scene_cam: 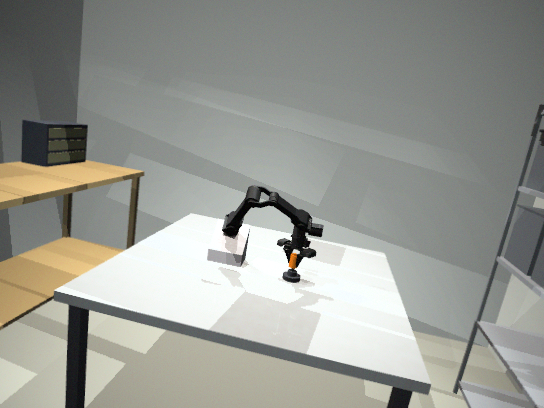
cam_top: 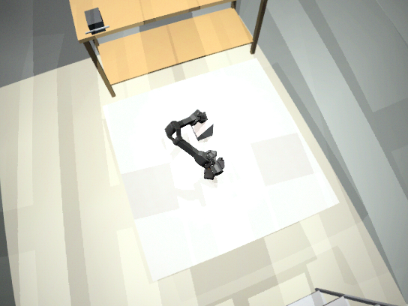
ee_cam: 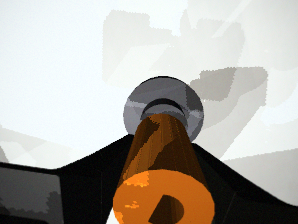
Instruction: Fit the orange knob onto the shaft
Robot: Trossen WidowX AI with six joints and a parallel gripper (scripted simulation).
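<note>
The orange knob is 2 cm above my gripper tip. Also, from my gripper tip: dark round pedestal 4 cm below.
</note>
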